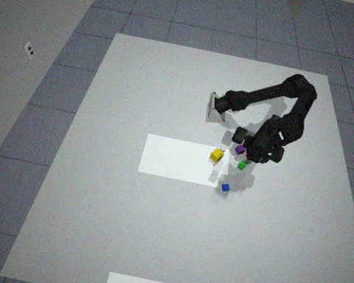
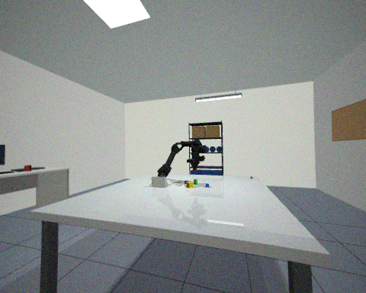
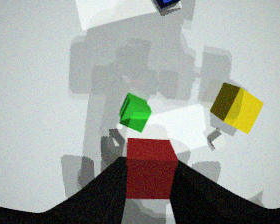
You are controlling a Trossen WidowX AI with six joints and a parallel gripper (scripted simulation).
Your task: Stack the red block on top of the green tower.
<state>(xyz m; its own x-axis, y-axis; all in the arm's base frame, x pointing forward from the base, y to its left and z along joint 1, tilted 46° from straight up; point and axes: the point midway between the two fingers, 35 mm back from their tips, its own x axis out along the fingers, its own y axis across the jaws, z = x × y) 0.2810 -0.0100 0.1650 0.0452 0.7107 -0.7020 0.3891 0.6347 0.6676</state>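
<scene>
Right now the purple block is 8 cm behind my gripper tip and 11 cm below it. The rest, counted from my gripper tip: blue block 11 cm ahead, 7 cm to the right, 11 cm below; then red block right at my gripper tip; then yellow block 3 cm behind, 11 cm to the right, 11 cm below.
</scene>
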